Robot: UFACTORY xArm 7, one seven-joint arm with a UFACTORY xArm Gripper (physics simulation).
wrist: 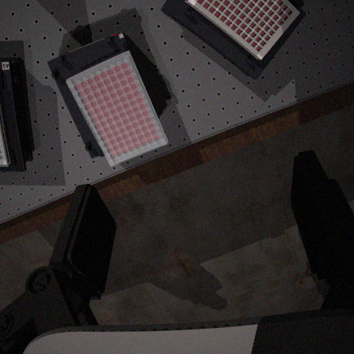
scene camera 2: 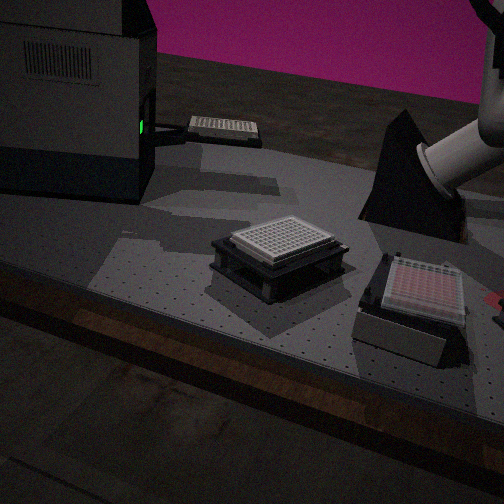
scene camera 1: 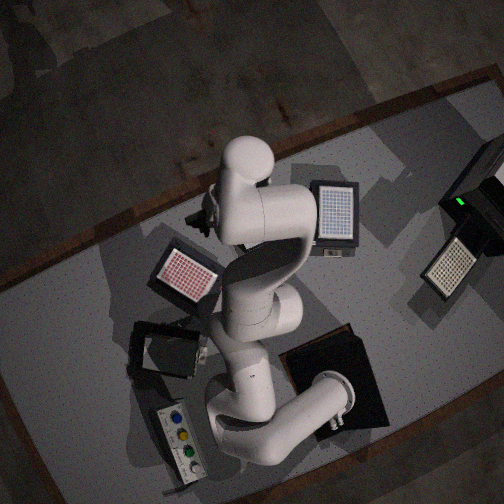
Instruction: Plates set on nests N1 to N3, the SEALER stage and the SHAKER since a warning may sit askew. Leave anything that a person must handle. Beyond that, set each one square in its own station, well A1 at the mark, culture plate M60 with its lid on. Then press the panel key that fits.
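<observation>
My gripper (scene camera 1: 198, 223) (wrist: 194, 191) is open and empty, above the table's edge. A clear-lidded pink plate (scene camera 2: 425, 287) (wrist: 119, 107) lies on a dark nest (wrist: 89, 54), displaced toward the table edge; its exact tilt is unclear. The arm mostly hides it in scene camera 1. A red-welled plate (scene camera 1: 187, 274) (wrist: 250, 21) sits on another dark nest. A blue-welled plate (scene camera 1: 336, 213) (scene camera 2: 284, 239) lies on a legged black stand. A pale plate (scene camera 1: 451, 267) (scene camera 2: 223, 126) rests on the machine's extended tray. Well labels on the plates are too small to read.
A black open-framed station (scene camera 1: 136, 350) holds no plate. The key panel (scene camera 1: 175, 445) has blue, yellow, green and white keys. The large machine (scene camera 1: 470, 175) (scene camera 2: 70, 110) shows a green light. The black arm base (scene camera 1: 367, 385) (scene camera 2: 400, 185) stands behind the plates.
</observation>
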